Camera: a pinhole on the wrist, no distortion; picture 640 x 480 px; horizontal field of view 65.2 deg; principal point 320.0 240.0 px. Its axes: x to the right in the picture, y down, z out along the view. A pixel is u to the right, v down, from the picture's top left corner.
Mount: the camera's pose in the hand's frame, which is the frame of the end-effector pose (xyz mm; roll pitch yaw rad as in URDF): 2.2 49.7 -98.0 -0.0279 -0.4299 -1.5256
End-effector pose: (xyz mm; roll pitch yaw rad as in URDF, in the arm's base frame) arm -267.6 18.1 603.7 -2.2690 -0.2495 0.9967
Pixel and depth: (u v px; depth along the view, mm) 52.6 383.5 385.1
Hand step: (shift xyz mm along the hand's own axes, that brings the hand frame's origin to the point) 107.6 401.0 163.3
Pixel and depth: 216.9 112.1 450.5
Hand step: -112.6 318.2 275.6
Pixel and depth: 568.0 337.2 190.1
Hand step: 44.7 44.7 113.1
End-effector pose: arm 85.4 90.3 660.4 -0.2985 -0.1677 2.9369
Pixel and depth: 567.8 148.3 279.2
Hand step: -40.7 39.0 214.6
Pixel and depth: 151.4 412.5 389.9
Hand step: 134.6 336.3 198.1
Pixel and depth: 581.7 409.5 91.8
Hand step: 36.1 45.5 4.6
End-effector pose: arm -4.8 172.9 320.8 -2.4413 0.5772 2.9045
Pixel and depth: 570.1 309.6 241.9
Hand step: 43.0 42.0 171.3
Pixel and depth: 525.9 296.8 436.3
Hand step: 63.0 70.5 372.0
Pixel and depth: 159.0 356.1 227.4
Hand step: 54.0 212.8 76.8
